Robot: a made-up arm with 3 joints. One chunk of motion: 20 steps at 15 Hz.
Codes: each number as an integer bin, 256 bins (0 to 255) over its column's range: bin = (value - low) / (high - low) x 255, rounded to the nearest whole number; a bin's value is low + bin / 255 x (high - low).
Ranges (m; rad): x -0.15..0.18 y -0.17..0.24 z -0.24..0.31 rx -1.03..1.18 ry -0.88..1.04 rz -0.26..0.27
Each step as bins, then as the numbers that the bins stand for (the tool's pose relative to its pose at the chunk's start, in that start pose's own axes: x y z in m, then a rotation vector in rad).
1 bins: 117 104 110 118 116 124
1 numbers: 0.0014 -0.0028 -0.0027 -0.0073 -0.0066 -0.0023
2 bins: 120 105 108 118 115 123
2 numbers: 0.0053 -0.0012 -0.0071 -0.0073 -0.0141 -0.0044
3 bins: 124 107 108 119 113 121
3 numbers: 0.0105 0.0020 -0.0071 0.0013 -0.0292 -0.0085
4 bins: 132 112 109 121 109 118
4 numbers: 0.0208 0.0101 -0.0049 0.0187 -0.0593 -0.0147
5 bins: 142 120 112 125 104 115
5 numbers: 0.0338 0.0229 0.0016 0.0533 -0.0969 -0.0210
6 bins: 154 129 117 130 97 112
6 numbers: 0.0493 0.0374 0.0124 0.0967 -0.1496 -0.0272
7 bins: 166 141 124 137 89 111
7 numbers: 0.0648 0.0567 0.0275 0.1573 -0.2099 -0.0293
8 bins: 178 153 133 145 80 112
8 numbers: 0.0804 0.0760 0.0469 0.2267 -0.2776 -0.0272
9 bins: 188 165 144 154 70 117
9 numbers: 0.0933 0.0953 0.0706 0.3047 -0.3529 -0.0168
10 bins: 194 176 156 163 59 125
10 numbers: 0.1011 0.1130 0.0965 0.3827 -0.4358 -0.0002
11 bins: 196 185 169 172 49 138
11 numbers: 0.1036 0.1275 0.1245 0.4607 -0.5111 0.0268
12 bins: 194 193 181 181 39 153
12 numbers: 0.1011 0.1403 0.1504 0.5387 -0.5864 0.0580
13 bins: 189 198 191 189 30 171
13 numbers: 0.0946 0.1484 0.1720 0.6080 -0.6541 0.0954
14 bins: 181 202 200 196 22 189
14 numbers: 0.0842 0.1548 0.1914 0.6687 -0.7144 0.1328
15 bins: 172 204 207 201 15 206
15 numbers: 0.0726 0.1580 0.2065 0.7120 -0.7671 0.1682
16 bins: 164 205 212 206 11 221
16 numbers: 0.0622 0.1596 0.2173 0.7553 -0.7972 0.1993
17 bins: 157 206 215 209 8 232
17 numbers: 0.0532 0.1612 0.2237 0.7813 -0.8198 0.2222
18 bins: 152 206 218 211 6 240
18 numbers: 0.0467 0.1612 0.2302 0.7987 -0.8348 0.2388
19 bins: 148 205 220 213 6 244
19 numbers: 0.0415 0.1596 0.2345 0.8160 -0.8348 0.2471
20 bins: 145 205 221 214 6 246
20 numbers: 0.0376 0.1596 0.2367 0.8247 -0.8348 0.2513
